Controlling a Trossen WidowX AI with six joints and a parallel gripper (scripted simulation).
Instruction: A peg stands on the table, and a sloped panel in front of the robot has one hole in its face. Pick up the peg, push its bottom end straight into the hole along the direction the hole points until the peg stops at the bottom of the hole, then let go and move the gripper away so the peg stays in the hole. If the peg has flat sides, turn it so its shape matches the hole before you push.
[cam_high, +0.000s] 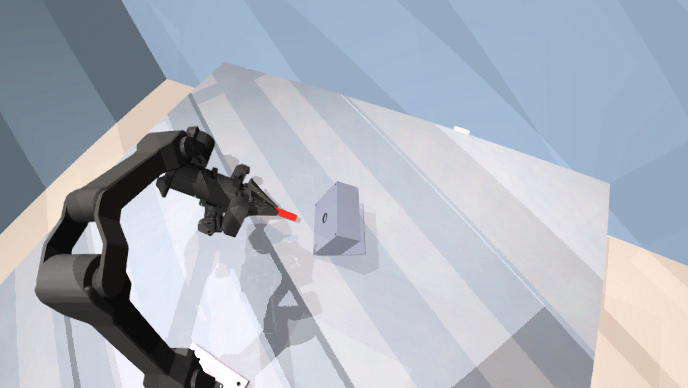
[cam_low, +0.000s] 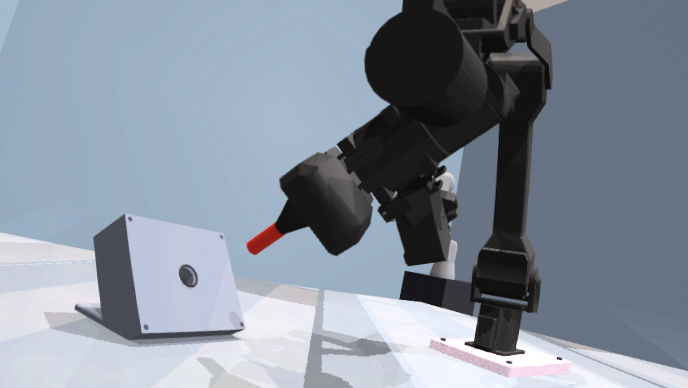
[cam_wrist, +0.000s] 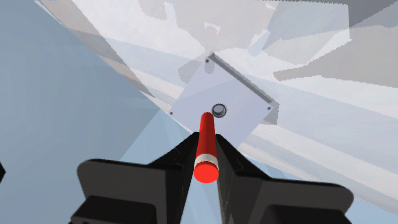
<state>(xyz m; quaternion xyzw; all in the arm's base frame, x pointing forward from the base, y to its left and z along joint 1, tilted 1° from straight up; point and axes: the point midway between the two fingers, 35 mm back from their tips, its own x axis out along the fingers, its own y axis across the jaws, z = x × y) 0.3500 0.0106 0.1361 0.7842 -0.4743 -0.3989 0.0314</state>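
Now: the grey sloped panel 5 cm ahead of my gripper tip, 10 cm to the right of it and 8 cm below it. Also, from my gripper tip: red round peg 1 cm to the left, 1 cm above.
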